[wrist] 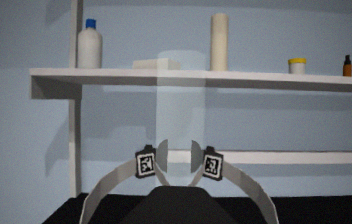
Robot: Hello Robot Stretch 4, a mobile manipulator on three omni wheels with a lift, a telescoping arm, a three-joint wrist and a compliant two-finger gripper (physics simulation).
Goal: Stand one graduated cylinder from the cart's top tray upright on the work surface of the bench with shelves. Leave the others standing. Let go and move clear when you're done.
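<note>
My gripper (179, 156) is shut on a clear, translucent graduated cylinder (180, 105), with one round fingertip pad at each side of its lower part. The cylinder stands upright between the fingers, and its top reaches above the shelf board behind it. Its base is hidden behind the dark gripper body. The bench's shelves (120, 76) show behind, and a dark surface (295, 210) shows at the bottom, partly hidden by the gripper. I cannot tell from this view how high the cylinder's base is. The cart and the other cylinders do not show in this view.
On the upper shelf stand a white bottle with a blue cap (90, 50), a flat pale box (145, 64), a tall cream cylinder (219, 42), a small yellow-lidded jar (297, 66) and an amber bottle (347, 68). A lower shelf (280, 157) runs right. A shelf post (74, 145) stands at left.
</note>
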